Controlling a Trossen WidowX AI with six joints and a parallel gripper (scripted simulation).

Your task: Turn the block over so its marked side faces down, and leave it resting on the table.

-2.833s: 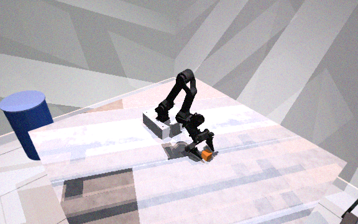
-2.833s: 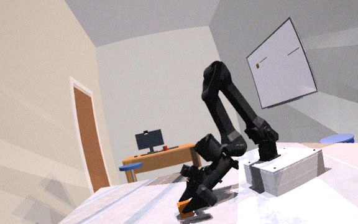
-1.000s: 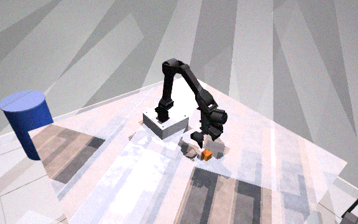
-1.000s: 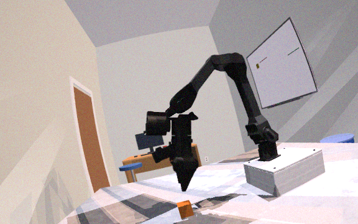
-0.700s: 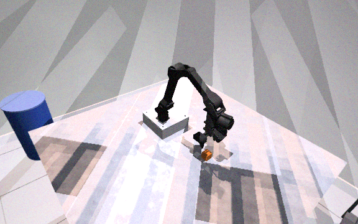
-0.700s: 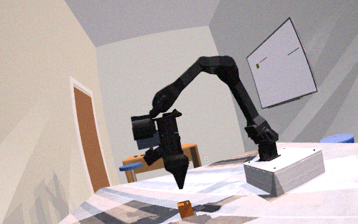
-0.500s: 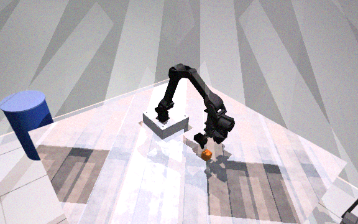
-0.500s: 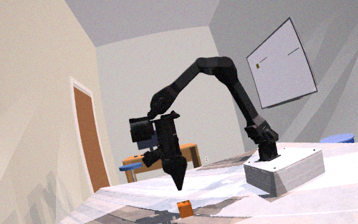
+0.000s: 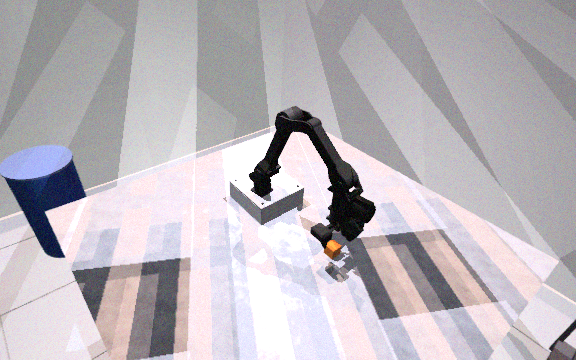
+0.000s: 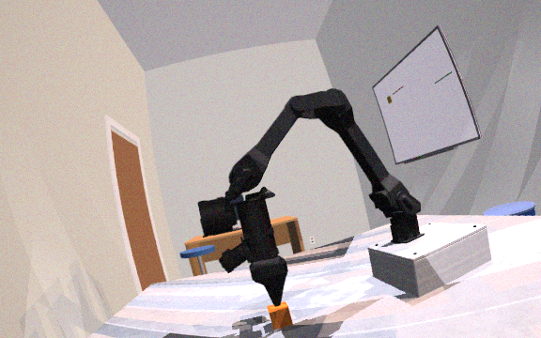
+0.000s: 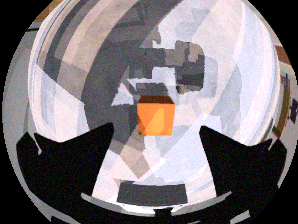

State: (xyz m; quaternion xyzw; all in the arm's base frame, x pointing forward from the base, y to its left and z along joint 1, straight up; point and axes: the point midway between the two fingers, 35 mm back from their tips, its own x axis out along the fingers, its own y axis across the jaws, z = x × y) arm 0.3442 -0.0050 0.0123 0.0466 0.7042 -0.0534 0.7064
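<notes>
Right now the orange block is 10 mm behind my gripper tip and 40 mm below it.
</notes>
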